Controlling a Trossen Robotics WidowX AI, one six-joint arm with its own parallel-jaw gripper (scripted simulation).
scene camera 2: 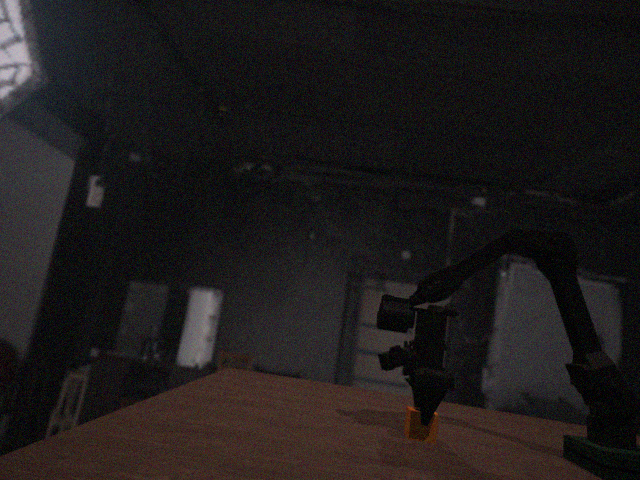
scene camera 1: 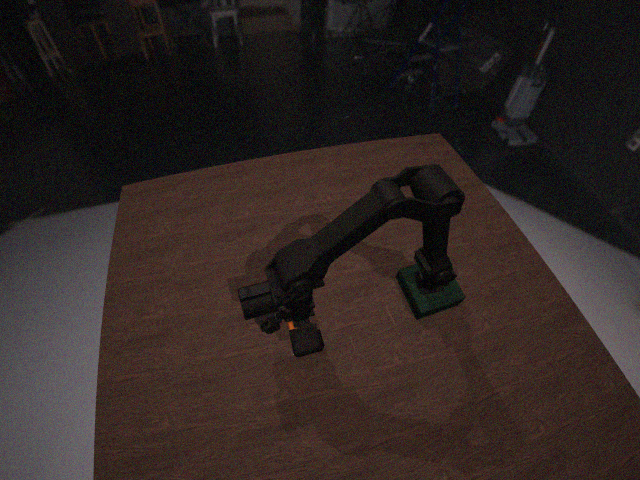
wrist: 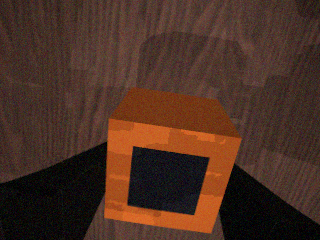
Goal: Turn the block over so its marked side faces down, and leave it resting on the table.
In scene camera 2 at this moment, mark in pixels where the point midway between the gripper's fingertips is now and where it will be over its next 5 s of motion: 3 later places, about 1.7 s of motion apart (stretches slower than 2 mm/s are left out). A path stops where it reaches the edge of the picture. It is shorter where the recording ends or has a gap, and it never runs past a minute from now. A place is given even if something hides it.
The gripper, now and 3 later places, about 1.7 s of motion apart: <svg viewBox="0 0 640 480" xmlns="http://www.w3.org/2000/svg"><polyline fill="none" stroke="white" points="421,422 416,407 409,413 426,387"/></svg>
